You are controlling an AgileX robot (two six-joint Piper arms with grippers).
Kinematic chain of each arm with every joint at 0, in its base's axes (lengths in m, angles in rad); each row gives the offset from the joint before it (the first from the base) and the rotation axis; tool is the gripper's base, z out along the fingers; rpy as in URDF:
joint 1: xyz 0 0 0.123 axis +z
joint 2: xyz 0 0 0 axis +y
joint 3: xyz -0.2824 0 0.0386 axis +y
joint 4: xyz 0.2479 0 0.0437 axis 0.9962 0 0.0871
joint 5: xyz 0 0 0 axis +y
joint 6: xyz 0.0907 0 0.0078 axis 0.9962 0 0.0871
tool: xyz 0 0 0 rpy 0 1.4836 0
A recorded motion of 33 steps. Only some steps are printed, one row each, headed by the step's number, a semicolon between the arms.
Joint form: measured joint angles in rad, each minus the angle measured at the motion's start. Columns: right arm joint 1, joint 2, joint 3, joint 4, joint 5, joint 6; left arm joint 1, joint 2, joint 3, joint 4, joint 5, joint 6.
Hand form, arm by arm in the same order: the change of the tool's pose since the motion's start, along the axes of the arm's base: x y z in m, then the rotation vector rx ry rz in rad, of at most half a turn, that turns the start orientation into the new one. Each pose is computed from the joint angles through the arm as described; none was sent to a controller.
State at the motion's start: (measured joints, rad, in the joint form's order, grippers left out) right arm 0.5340 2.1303 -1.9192 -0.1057 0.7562 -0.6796; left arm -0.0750 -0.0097 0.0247 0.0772 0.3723 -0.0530
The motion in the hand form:
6: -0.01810 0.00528 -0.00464 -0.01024 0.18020 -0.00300; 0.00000 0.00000 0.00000 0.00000 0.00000 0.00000
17: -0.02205 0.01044 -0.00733 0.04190 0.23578 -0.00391; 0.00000 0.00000 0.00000 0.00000 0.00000 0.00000
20: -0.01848 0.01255 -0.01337 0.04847 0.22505 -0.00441; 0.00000 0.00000 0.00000 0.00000 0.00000 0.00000
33: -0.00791 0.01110 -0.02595 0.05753 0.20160 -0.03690; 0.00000 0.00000 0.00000 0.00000 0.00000 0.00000
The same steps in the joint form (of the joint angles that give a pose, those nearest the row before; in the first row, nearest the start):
6: 0.0179 -0.0045 -0.0083 0.0864 0.1726 0.0000; 0.0000 0.0000 0.0000 0.0000 0.0000 0.0000
17: 0.0201 -0.0001 -0.0083 0.1601 0.1883 0.0000; 0.0000 0.0000 0.0000 0.0000 0.0000 0.0000
20: 0.0200 0.0150 -0.0083 0.1601 0.1606 0.0000; 0.0000 0.0000 0.0000 0.0000 0.0000 0.0000
33: 0.0096 0.0472 -0.0107 0.1385 0.1078 0.0281; 0.0000 0.0000 0.0000 0.0000 0.0000 0.0000

